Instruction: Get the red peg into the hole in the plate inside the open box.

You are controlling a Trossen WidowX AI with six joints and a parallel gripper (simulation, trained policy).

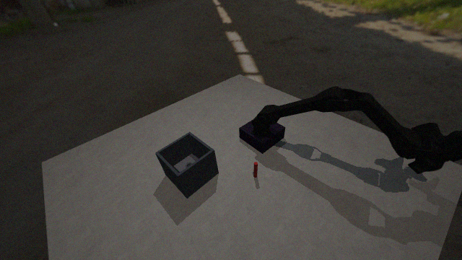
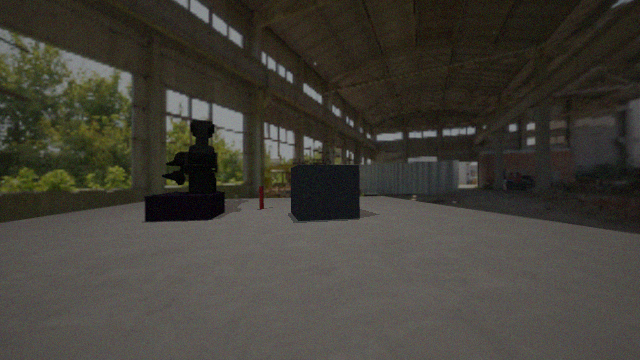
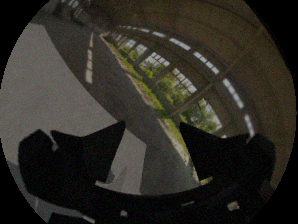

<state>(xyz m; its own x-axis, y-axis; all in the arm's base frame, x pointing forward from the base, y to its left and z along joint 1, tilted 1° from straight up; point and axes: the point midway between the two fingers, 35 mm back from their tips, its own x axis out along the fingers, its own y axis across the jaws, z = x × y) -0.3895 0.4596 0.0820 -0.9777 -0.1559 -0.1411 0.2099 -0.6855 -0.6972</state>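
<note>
The red peg is 560 mm ahead of my gripper tip, 310 mm to the right of it and 110 mm below it. The rest, counted from my gripper tip: plate (770 mm ahead, 470 mm to the right, 110 mm below).
</note>
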